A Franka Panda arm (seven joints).
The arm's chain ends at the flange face. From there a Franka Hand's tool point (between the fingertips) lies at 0.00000 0.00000 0.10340 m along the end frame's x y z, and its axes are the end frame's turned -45 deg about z.
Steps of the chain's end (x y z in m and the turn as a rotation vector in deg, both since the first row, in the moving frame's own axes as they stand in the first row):
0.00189 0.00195 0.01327 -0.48 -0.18 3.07
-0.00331 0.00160 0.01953 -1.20 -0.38 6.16
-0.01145 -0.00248 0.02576 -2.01 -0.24 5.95
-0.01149 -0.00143 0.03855 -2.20 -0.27 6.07
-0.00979 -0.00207 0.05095 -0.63 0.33 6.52
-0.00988 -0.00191 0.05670 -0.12 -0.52 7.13
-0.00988 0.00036 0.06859 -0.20 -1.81 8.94
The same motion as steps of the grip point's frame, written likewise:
-0.00089 0.00308 0.01327 -0.21 -0.47 3.07
-0.00554 -0.00027 0.01951 -0.58 -1.12 6.16
-0.00933 -0.00774 0.02570 -1.25 -1.59 5.95
-0.01039 -0.00684 0.03847 -1.36 -1.75 6.07
-0.00591 -0.00719 0.05094 -0.68 -0.21 6.52
-0.00642 -0.00890 0.05670 0.28 -0.45 7.13
-0.00963 -0.00898 0.06854 1.14 -1.42 8.94

